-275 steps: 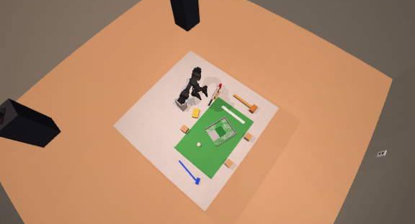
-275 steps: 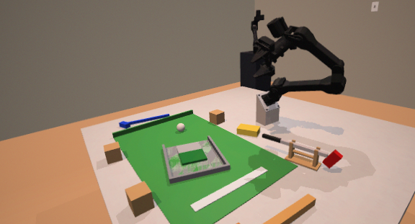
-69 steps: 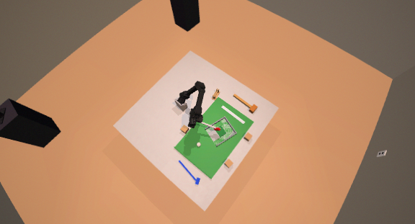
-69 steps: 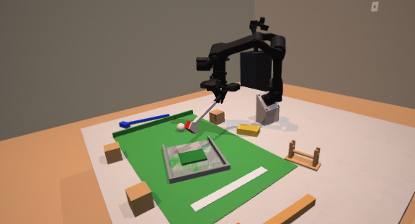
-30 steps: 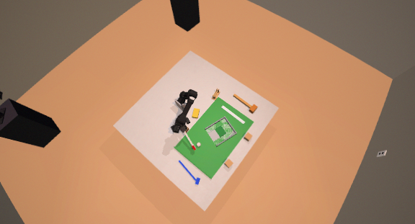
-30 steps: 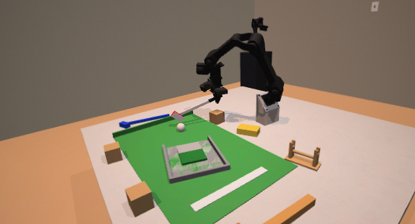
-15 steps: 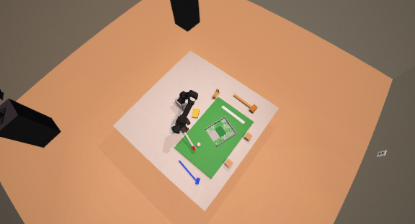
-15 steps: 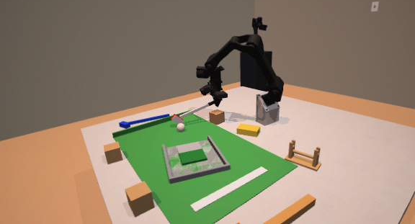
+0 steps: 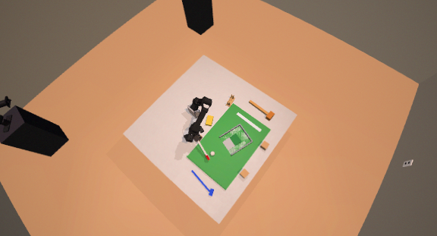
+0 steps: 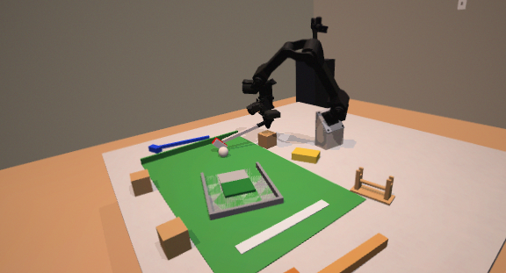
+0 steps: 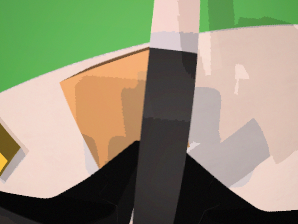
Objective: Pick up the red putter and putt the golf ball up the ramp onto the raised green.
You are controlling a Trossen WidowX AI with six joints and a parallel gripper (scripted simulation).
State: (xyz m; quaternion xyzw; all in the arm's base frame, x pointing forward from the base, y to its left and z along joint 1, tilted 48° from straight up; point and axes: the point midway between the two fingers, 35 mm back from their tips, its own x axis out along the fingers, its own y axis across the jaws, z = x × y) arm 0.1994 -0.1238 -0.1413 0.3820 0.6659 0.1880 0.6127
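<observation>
Now: gripper tip 220 mm to the right of the yellow block, 60 mm above it and 20 mm past it. Also, from my gripper tip: white strip 480 mm to the left, 280 mm ahead, 70 mm below; blue putter 340 mm ahead, 260 mm to the right, 60 mm below; white golf ball 230 mm ahead, 50 mm below, 10 mm to the right.
</observation>
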